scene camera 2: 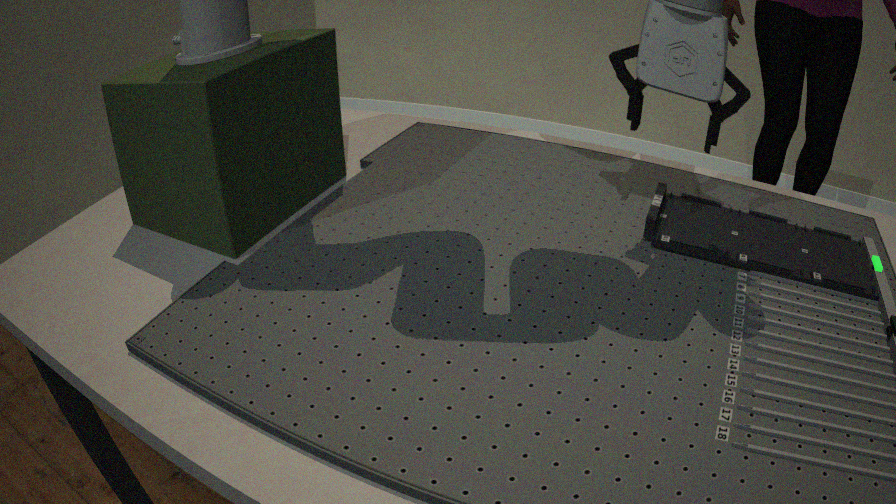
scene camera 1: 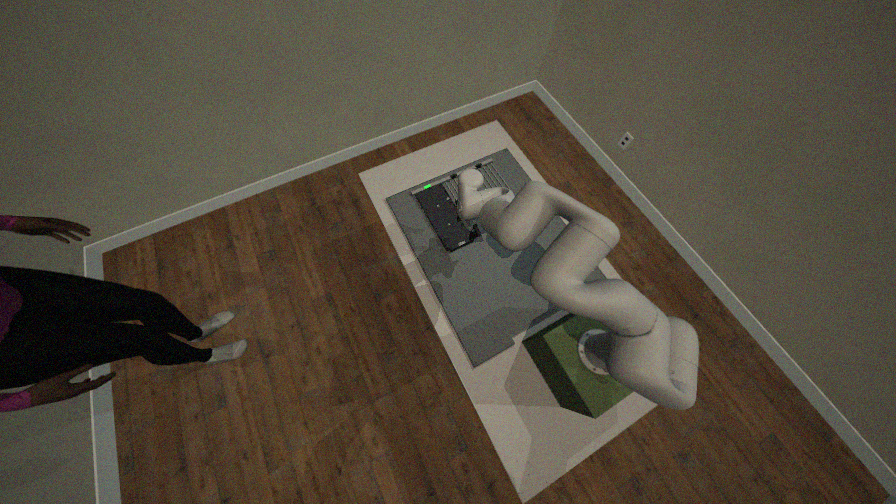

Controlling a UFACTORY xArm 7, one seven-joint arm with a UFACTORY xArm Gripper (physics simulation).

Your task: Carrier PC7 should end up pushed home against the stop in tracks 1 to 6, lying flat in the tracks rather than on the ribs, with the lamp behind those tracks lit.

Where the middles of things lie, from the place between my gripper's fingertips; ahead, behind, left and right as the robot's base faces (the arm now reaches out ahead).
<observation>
Now: the dark flat carrier (scene camera 1: pixel 439 208) 150 mm ahead of my hand, 110 mm below it and 10 mm to the left of it.
</observation>
